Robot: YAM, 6 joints.
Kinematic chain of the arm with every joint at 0, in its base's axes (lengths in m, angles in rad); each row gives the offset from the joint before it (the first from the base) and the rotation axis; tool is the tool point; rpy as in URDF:
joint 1: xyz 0 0 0.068 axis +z
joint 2: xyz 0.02 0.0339 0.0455 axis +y
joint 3: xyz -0.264 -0.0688 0 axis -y
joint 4: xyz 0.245 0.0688 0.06 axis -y
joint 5: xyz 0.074 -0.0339 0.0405 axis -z
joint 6: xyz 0.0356 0 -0.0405 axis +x
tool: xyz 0 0 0 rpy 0 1.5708 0
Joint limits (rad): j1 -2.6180..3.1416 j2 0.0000..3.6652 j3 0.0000..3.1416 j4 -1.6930..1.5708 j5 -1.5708..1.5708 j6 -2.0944..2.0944
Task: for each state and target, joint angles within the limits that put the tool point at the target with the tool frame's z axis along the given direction. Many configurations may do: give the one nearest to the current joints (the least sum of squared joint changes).
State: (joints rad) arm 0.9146 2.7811 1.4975 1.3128 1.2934 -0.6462
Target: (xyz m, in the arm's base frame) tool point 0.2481 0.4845 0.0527 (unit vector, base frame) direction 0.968 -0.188 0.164
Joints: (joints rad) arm 1.1606 2.9669 2.0519 1.5696 1.2980 -0.6462
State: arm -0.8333 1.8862 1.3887 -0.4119 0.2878 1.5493
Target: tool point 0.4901 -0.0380 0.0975 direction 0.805 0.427 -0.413
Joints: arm -0.1148 2.3319 1.4209 0.4081 -0.5423 1.5493
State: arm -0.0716 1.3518 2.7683 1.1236 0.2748 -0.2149
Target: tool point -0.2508 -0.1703 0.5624 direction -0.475 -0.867 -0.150
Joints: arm 0.5376 1.1586 2.9567 1.5178 0.5254 -0.2149
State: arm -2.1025 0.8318 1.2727 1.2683 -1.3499 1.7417
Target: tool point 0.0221 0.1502 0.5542 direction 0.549 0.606 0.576
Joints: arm -1.5907 0.6019 1.4231 1.5693 -0.5665 1.7417
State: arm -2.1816 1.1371 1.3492 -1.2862 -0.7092 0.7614
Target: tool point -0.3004 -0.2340 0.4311 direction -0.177 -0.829 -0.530
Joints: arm -2.5340 1.8200 2.1156 -1.0041 -0.6184 0.7614
